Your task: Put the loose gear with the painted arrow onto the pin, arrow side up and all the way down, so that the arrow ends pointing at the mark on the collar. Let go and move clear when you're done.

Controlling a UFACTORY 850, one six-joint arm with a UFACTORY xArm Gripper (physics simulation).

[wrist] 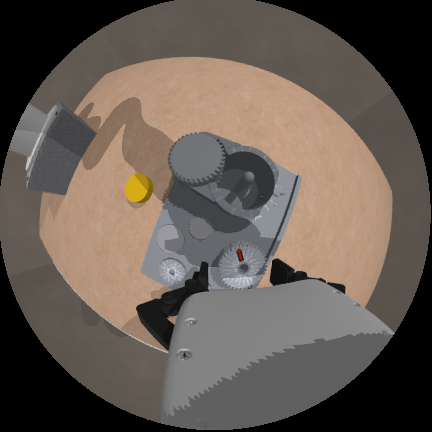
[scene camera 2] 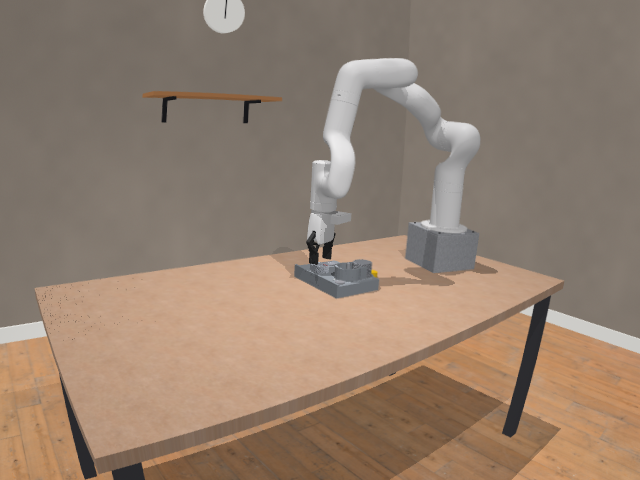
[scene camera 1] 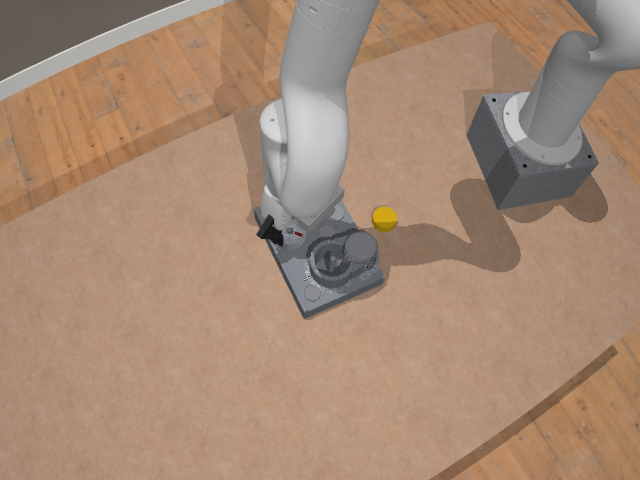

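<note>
The loose gear [scene camera 1: 292,240] [wrist: 251,256], pale with a red arrow on its upper face, lies flat on the grey base [scene camera 1: 293,272] [scene camera 2: 337,290] [wrist: 165,257]. The pin [scene camera 1: 332,259] [wrist: 249,177] stands inside the round collar [scene camera 1: 331,283] [scene camera 2: 346,272]. A small pale mark [scene camera 1: 307,278] shows beside the collar; its details are too small to tell. My gripper [scene camera 2: 320,259] [wrist: 240,272] is open, with a black finger on either side of the loose gear and nothing held. In scene camera 1 one finger shows and the arm hides the other.
A dark toothed gear [scene camera 1: 360,248] [scene camera 2: 362,262] [wrist: 197,158] stands high beside the collar. A small pale gear [wrist: 172,270] and flat round discs sit on the base. A yellow disc [scene camera 1: 384,218] [scene camera 2: 374,273] [wrist: 137,189] lies on the table near the base.
</note>
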